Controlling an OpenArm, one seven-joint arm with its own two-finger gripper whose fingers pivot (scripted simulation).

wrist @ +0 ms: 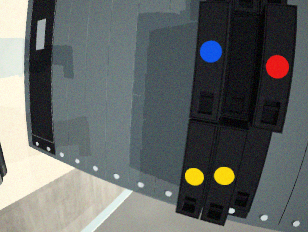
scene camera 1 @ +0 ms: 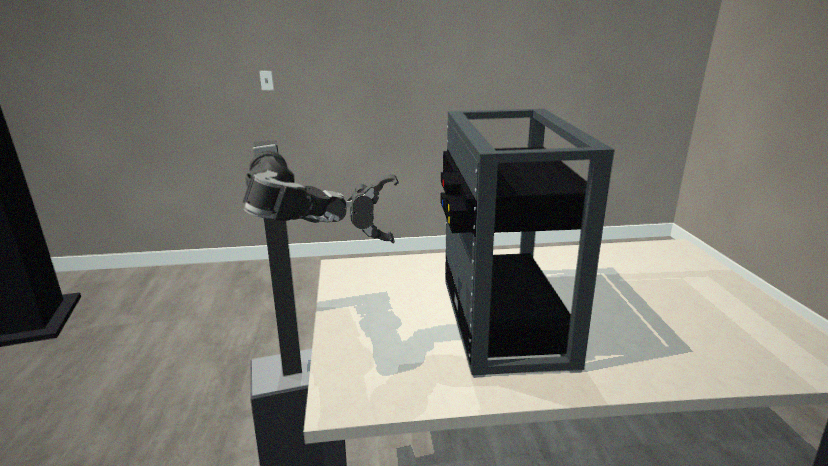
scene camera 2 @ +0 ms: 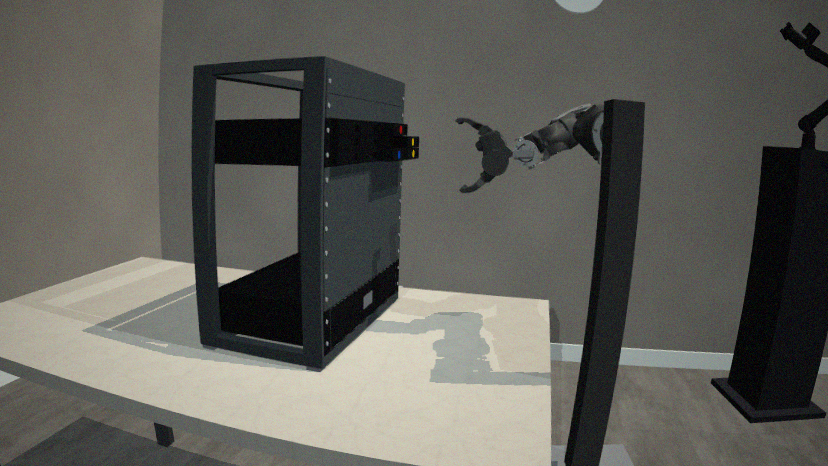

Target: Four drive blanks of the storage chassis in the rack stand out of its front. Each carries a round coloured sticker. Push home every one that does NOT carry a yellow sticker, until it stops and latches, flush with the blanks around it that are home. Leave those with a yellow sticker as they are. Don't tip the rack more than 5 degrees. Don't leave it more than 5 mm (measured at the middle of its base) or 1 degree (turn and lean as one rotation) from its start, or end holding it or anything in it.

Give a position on an arm mounting post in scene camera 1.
At 276,231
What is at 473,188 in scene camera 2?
My gripper.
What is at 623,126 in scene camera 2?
An arm mounting post.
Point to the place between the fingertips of my gripper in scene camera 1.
At 395,209
